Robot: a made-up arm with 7 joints.
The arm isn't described. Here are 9 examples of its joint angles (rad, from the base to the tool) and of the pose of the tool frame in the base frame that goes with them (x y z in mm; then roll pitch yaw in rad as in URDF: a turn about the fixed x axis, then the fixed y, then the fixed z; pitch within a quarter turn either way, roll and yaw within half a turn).
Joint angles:
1: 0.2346 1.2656 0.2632 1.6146 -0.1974 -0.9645 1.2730
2: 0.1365 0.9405 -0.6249 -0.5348 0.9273 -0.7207 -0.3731
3: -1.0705 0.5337 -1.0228 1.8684 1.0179 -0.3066 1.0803
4: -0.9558 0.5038 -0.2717 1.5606 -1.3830 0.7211 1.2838
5: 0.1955 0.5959 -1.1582 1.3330 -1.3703 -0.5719 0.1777
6: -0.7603 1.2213 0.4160 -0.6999 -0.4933 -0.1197 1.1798
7: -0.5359 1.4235 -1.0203 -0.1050 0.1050 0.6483 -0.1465
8: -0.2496 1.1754 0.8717 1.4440 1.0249 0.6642 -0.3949
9: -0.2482 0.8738 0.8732 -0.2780 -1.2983 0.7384 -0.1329
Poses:
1: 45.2 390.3 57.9 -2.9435 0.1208 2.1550
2: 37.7 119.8 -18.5 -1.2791 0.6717 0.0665
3: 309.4 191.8 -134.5 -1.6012 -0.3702 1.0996
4: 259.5 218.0 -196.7 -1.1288 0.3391 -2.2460
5: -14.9 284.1 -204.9 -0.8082 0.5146 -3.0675
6: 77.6 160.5 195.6 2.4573 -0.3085 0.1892
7: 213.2 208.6 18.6 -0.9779 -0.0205 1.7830
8: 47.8 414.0 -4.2 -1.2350 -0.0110 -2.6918
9: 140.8 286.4 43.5 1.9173 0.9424 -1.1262
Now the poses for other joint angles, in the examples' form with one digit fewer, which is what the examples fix.
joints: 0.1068 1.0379 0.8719 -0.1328 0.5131 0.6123 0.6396
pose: 102 298 94 -2.918 0.203 2.189
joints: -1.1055 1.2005 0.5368 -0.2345 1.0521 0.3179 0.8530
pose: 114 190 231 2.116 -0.168 2.003
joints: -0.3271 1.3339 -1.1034 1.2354 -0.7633 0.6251 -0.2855
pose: 120 411 21 -1.166 -0.168 -2.950
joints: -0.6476 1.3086 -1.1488 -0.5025 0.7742 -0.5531 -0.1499
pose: 102 117 43 -1.156 0.435 -0.011
